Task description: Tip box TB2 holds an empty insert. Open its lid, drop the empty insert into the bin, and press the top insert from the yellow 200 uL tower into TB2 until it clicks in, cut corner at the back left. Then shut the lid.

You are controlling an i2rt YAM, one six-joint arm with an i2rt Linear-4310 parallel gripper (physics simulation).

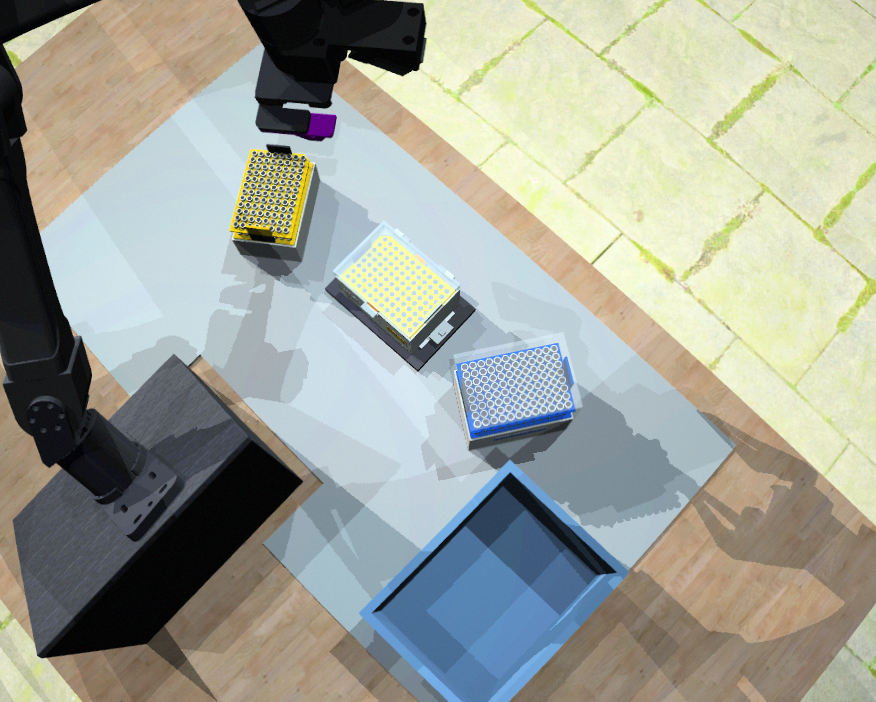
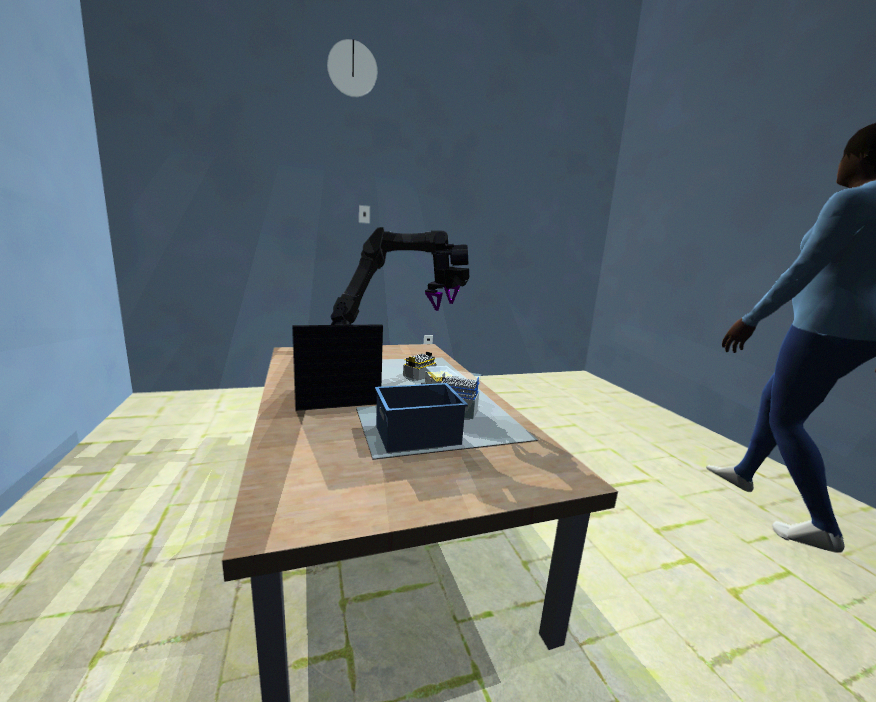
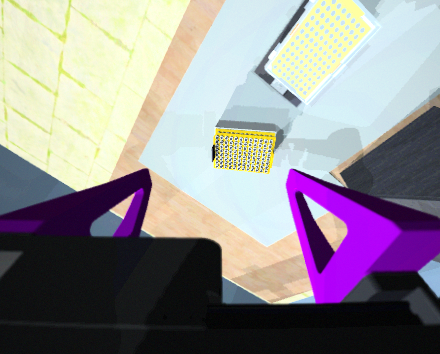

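The middle tip box (image 1: 398, 283) (image 2: 439, 374) (image 3: 320, 47) stands on a dark base; its clear lid looks shut over a yellow perforated insert. I cannot read a TB2 mark on it. The yellow tower (image 1: 270, 191) (image 2: 420, 361) (image 3: 244, 152) stands upright, with a yellow insert of ringed holes on top and dark clips at its ends. The blue bin (image 1: 438, 543) (image 2: 420, 429) stands near the mat's front end, and its inside looks empty. My gripper (image 1: 318, 127) (image 2: 443, 304) (image 3: 219, 176) is open and empty, high above the table near the yellow tower, touching nothing.
A blue tower (image 1: 515, 387) (image 2: 464, 386) stands between the middle box and the bin, inside a clear sleeve or cover. The arm's black pedestal (image 1: 146, 497) (image 2: 337, 365) rises beside the grey mat (image 1: 350, 468). A person (image 2: 826, 270) stands right of the table.
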